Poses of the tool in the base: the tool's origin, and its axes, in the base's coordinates. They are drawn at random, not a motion.
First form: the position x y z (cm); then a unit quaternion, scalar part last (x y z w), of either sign.
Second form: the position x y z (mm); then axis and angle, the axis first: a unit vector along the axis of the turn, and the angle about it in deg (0 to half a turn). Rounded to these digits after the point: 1 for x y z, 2 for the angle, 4 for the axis.
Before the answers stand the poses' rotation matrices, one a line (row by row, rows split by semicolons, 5 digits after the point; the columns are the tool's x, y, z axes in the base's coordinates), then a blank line. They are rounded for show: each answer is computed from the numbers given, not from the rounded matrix.
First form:
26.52, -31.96, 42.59, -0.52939, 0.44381, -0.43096, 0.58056
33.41, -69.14, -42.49, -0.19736, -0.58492, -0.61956, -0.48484
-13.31, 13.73, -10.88, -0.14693, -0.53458, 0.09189, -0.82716
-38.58, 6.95, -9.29, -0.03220, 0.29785, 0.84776, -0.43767
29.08, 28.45, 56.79, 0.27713, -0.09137, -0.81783, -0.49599
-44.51, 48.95, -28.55, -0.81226, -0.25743, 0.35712, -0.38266
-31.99, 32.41, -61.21, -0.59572, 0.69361, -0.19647, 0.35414
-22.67, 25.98, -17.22, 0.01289, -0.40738, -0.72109, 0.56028
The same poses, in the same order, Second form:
0.23461 0.03050 0.97161; -0.97030 0.06804 0.23216; -0.05902 -0.99722 0.04556
-0.45196 -0.36989 0.81173; 0.83165 0.15439 0.53341; -0.32263 0.91616 0.23784
0.41156 0.30911 0.85736; 0.00508 0.93994 -0.34131; -0.91137 0.14482 0.38527
-0.61482 0.72289 -0.31531; -0.76126 -0.43946 0.47682; 0.20612 0.53319 0.82050
-0.35439 -0.86191 -0.36265; 0.76063 -0.49129 0.42436; -0.54393 -0.12546 0.82970
0.61239 0.69151 -0.38313; 0.14489 -0.57460 -0.80551; -0.77717 0.43777 -0.45207
-0.03940 -0.68724 0.72536; -0.96556 0.21303 0.14939; -0.25719 -0.69449 -0.67197
-0.37185 0.79752 -0.47508; -0.81852 -0.04026 0.57307; 0.43790 0.60195 0.66775

265.2, -319.6, 425.9, -0.6502, 0.5451, -0.5293, 109.02
334.1, -691.4, -424.9, 0.2257, 0.6688, 0.7084, 122.00
-133.1, 137.3, -108.8, 0.2615, 0.9513, -0.1635, 68.38
-385.8, 69.5, -92.9, 0.0358, -0.3313, -0.9429, 128.09
290.8, 284.5, 567.9, -0.3192, 0.1052, 0.9418, 120.53
-445.1, 489.5, -285.5, 0.8792, 0.2786, -0.3865, 135.00
-319.9, 324.1, -612.1, -0.6370, 0.7417, -0.2101, 138.52
-226.7, 259.8, -172.2, 0.0156, -0.4918, -0.8706, 111.85

